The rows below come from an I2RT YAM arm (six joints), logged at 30 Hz.
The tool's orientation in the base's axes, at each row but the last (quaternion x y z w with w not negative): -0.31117, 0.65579, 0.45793, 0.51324; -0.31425, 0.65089, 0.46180, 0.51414; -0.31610, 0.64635, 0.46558, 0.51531; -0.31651, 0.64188, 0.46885, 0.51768; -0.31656, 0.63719, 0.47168, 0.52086; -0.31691, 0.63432, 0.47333, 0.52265; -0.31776, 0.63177, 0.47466, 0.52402; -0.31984, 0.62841, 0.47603, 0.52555; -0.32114, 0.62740, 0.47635, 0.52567; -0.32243, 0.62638, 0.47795, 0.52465
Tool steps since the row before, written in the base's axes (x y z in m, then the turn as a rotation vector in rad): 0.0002, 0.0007, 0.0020, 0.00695, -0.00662, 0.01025; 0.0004, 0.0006, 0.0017, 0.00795, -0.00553, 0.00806; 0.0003, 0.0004, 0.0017, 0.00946, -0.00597, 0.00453; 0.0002, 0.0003, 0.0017, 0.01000, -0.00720, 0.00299; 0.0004, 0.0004, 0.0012, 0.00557, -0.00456, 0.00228; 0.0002, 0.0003, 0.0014, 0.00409, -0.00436, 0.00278; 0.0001, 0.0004, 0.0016, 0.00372, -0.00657, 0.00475; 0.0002, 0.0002, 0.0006, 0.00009, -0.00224, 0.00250; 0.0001, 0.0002, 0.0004, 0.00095, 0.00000, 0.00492; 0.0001, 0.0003, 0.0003, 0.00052, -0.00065, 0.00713
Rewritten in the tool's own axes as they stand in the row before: -0.0019, 0.0007, 0.0006, -0.01217, -0.00578, -0.00394; -0.0017, 0.0003, 0.0006, -0.01027, -0.00687, -0.00246; -0.0017, 0.0003, 0.0004, -0.00732, -0.00934, -0.00218; -0.0017, 0.0004, 0.0003, -0.00608, -0.01069, -0.00309; -0.0012, 0.0001, 0.0005, -0.00403, -0.00598, -0.00224; -0.0014, 0.0003, 0.0003, -0.00412, -0.00445, -0.00259; -0.0015, 0.0005, 0.0004, -0.00613, -0.00436, -0.00479; -0.0006, 0.0000, 0.0003, -0.00265, -0.00019, -0.00205; -0.0004, 0.0001, 0.0002, -0.00498, 0.00042, 0.00037; -0.0003, 0.0001, 0.0003, -0.00707, 0.00117, -0.00037
